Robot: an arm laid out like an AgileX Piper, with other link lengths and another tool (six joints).
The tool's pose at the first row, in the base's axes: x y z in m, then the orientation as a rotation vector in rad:
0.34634, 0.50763, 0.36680, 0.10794, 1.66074, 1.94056
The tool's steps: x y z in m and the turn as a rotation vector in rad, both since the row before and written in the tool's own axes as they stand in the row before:
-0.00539, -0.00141, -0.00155, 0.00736, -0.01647, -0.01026
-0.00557, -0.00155, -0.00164, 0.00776, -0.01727, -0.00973
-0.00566, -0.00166, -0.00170, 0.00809, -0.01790, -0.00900
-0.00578, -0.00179, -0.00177, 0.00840, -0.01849, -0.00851
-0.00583, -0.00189, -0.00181, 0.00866, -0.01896, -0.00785
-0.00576, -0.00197, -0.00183, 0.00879, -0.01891, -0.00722
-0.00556, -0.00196, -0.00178, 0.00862, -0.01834, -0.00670
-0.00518, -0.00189, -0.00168, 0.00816, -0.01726, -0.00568
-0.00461, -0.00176, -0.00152, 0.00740, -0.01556, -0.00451
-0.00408, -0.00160, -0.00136, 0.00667, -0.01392, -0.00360
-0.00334, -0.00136, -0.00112, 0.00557, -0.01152, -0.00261
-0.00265, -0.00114, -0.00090, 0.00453, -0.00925, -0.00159
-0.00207, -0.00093, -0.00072, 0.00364, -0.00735, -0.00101
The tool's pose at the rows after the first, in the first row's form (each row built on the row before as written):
0.35069, 0.50382, 0.36676, 0.11772, 1.65479, 1.92113
0.35512, 0.49976, 0.36667, 0.12876, 1.64875, 1.90149
0.35956, 0.49552, 0.36652, 0.14102, 1.64268, 1.88190
0.36402, 0.49107, 0.36631, 0.15425, 1.63652, 1.86221
0.36844, 0.48646, 0.36604, 0.16845, 1.63033, 1.84262
0.37273, 0.48178, 0.36569, 0.18306, 1.62431, 1.82340
0.37678, 0.47716, 0.36531, 0.19740, 1.61852, 1.80489
0.38048, 0.47276, 0.36491, 0.21133, 1.61313, 1.78788
0.38371, 0.46875, 0.36449, 0.22433, 1.60833, 1.77295
0.38651, 0.46514, 0.36408, 0.23627, 1.60409, 1.75986
0.38877, 0.46214, 0.36370, 0.24643, 1.60063, 1.74925
0.39055, 0.45973, 0.36334, 0.25501, 1.59795, 1.74106
0.39193, 0.45781, 0.36302, 0.26203, 1.59587, 1.73470

